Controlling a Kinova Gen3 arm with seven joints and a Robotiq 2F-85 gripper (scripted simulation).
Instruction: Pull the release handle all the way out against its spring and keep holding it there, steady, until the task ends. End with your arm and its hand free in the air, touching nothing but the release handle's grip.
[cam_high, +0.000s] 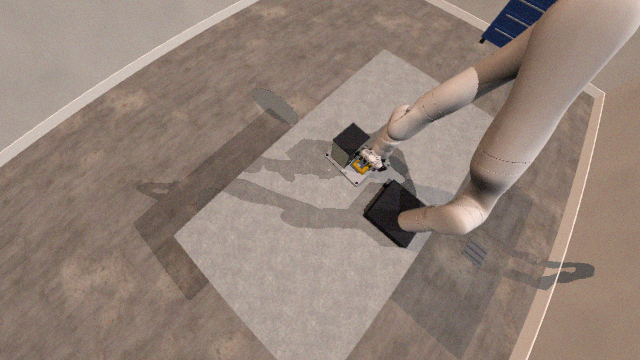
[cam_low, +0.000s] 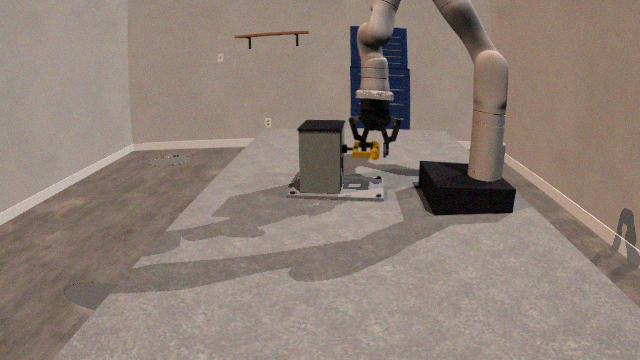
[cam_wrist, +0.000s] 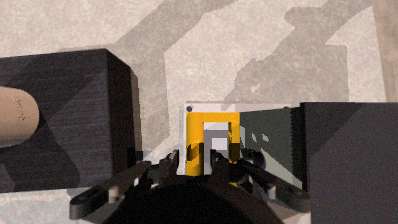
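Now: the pale base plate 100 mm below my hand, 90 mm ahead of it and 20 mm to the right of it.
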